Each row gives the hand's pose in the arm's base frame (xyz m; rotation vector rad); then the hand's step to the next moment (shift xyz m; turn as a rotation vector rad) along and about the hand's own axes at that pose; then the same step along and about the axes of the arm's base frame.
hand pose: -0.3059 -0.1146 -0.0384 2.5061 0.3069 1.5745
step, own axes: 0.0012 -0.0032 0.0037 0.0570 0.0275 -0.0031
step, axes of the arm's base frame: 0.0036 0.0033 -0.0013 0.0236 -0.0116 0.0576
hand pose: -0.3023 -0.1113 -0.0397 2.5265 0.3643 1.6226
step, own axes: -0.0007 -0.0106 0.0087 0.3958 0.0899 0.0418
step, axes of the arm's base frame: 0.0062 0.0103 -0.0067 0.2076 0.0188 0.3507
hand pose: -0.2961 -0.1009 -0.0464 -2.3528 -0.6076 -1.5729
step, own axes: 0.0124 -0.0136 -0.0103 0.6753 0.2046 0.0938
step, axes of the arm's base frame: -0.0107 0.0102 0.0151 0.3967 -0.0037 0.5910
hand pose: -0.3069 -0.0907 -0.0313 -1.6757 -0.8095 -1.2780
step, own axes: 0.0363 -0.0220 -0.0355 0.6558 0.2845 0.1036
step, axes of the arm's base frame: -0.0241 -0.0229 0.0442 0.4653 -0.0287 0.5518
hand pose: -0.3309 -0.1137 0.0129 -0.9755 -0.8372 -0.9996
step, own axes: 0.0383 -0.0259 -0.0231 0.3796 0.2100 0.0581
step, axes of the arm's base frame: -0.0091 -0.0383 0.0335 0.3121 -0.0082 0.3068
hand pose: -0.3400 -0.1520 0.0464 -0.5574 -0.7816 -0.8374
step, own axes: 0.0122 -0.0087 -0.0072 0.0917 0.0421 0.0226
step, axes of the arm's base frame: 0.0009 -0.0153 0.0065 0.0650 -0.0008 0.0804
